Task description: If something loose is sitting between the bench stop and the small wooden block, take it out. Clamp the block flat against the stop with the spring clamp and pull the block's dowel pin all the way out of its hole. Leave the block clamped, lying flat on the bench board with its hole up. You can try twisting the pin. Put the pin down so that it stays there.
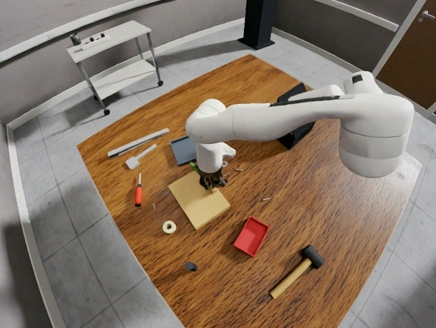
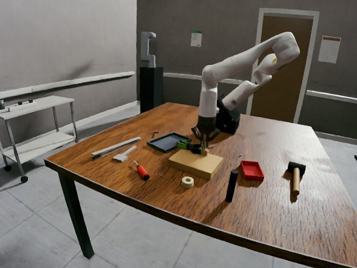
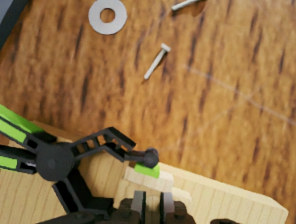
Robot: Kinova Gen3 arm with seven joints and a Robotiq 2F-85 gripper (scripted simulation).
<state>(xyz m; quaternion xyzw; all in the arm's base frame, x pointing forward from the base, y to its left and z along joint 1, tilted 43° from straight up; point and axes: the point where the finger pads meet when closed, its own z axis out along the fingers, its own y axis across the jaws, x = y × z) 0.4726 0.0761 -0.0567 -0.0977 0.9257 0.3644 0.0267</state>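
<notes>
Now: the pale dowel pin 2 cm below my hand. The rest, counted from my hand: wooden block (4 cm below); then bench board (5 cm below, 5 cm ahead, 1 cm to the right); then red bin (23 cm to the left, 7 cm below).
</notes>
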